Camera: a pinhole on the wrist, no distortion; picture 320 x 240 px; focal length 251.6 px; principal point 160.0 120.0 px. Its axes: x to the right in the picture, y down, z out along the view. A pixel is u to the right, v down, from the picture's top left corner.
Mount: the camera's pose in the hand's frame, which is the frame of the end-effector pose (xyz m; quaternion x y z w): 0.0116 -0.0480 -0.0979 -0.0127 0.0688 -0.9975 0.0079
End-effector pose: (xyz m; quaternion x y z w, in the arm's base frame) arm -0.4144 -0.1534 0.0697 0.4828 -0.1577 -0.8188 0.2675
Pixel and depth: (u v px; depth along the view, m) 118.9 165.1 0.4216
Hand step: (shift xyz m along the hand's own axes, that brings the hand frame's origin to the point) 0.0926 -0.1794 0.3075
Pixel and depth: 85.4 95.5 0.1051
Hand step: 0.0454 -0.0517 0.0068
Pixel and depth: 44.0 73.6 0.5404
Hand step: 0.2735 -0.0190 0.4449
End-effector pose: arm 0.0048 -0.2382 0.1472 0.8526 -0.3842 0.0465 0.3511
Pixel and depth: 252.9 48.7 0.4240
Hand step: -0.1354 0.0101 0.3423
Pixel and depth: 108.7 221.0 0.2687
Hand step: 0.0750 -0.1907 0.1520
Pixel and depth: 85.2 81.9 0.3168
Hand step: 0.1134 -0.0423 0.2201
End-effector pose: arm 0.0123 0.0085 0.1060 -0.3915 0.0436 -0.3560 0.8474
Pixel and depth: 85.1 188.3 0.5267
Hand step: 0.1842 -0.2591 0.4002
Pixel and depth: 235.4 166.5 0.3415
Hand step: -0.0808 -0.1591 0.2341
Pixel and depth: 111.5 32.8 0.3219
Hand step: 0.0806 0.0195 0.2347
